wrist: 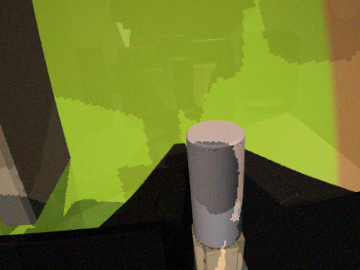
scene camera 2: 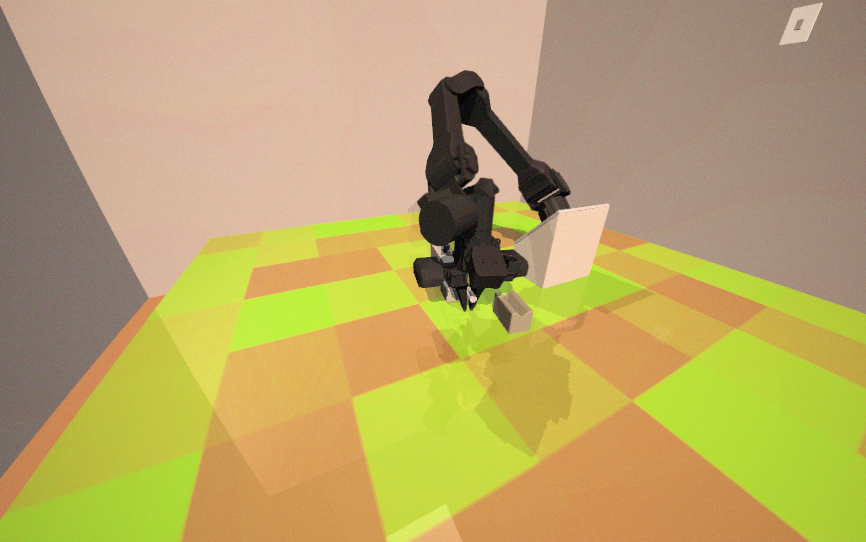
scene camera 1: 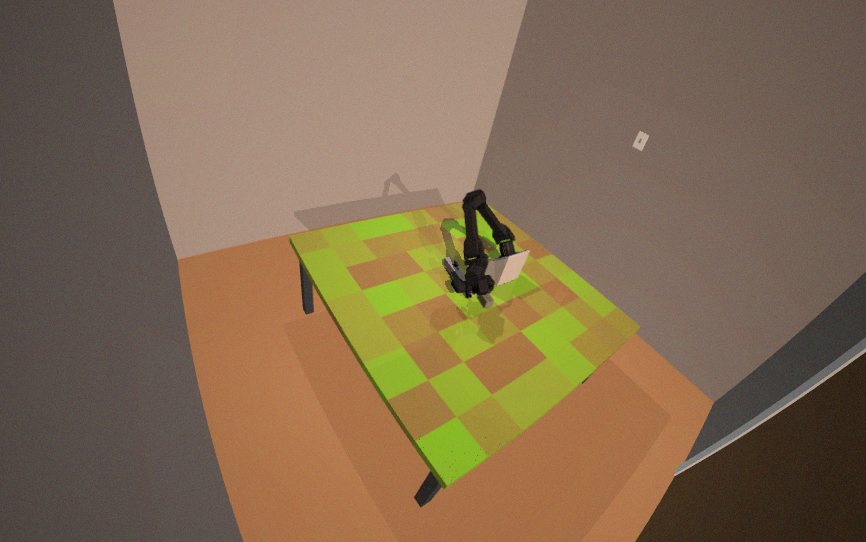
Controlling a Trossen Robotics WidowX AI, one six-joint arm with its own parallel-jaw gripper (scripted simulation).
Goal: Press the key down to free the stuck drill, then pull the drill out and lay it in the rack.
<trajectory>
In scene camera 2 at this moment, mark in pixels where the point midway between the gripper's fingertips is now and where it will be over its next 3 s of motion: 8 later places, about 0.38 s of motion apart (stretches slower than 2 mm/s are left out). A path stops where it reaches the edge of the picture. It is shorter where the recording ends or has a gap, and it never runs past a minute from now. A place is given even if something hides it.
My gripper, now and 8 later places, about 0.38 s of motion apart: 467, 308; 467, 308; 469, 311; 472, 317; 475, 322; 479, 327; 481, 329; 482, 327; 482, 325
</trajectory>
